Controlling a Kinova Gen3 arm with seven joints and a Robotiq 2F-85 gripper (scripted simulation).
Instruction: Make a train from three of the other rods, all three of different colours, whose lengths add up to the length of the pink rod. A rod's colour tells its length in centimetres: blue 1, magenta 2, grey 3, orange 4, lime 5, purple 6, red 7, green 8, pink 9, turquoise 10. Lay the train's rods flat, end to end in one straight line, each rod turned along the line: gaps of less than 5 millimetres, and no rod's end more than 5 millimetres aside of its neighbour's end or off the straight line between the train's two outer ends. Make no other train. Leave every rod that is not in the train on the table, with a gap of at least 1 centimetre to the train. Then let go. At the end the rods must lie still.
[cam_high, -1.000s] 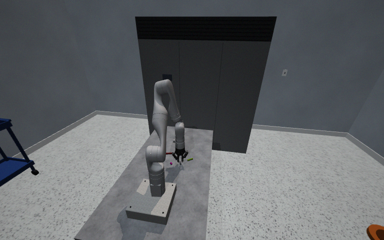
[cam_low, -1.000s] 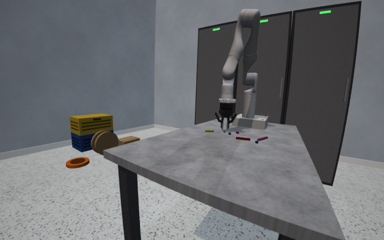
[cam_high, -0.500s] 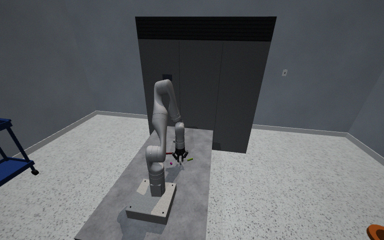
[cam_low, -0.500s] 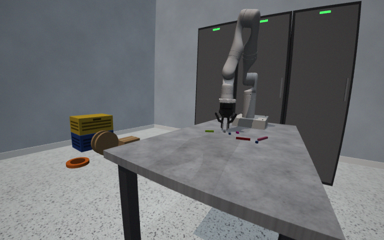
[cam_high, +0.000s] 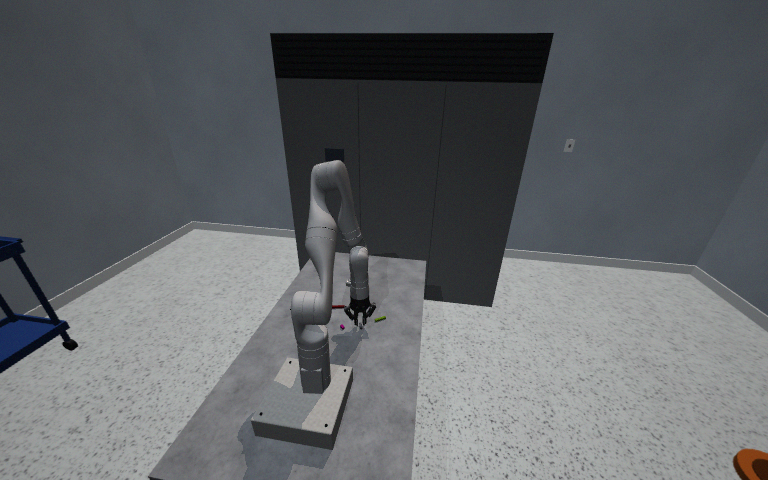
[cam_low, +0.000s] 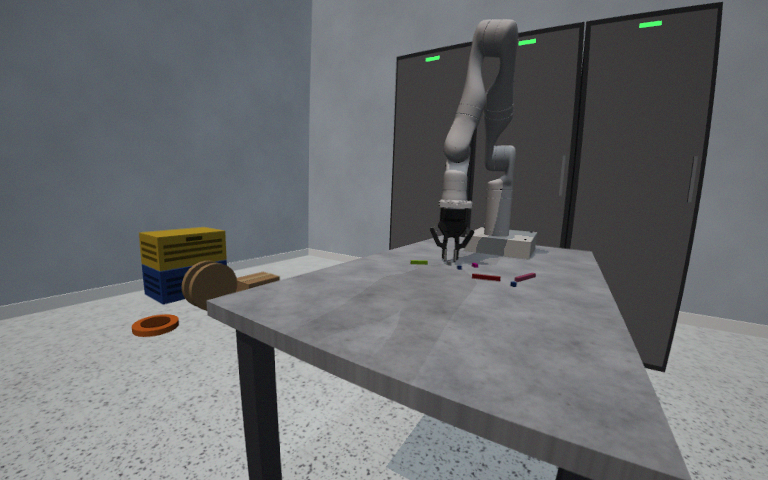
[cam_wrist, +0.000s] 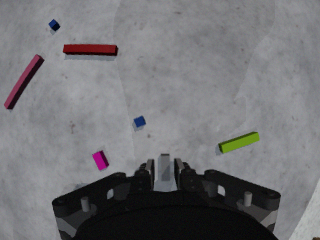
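My gripper is now 20 mm above the grey rod. Round my hand: magenta rod 10 mm behind, 70 mm to the left, 20 mm below; then red rod 120 mm ahead, 120 mm to the left, 20 mm below; then lime rod 40 mm ahead, 80 mm to the right, 20 mm below.
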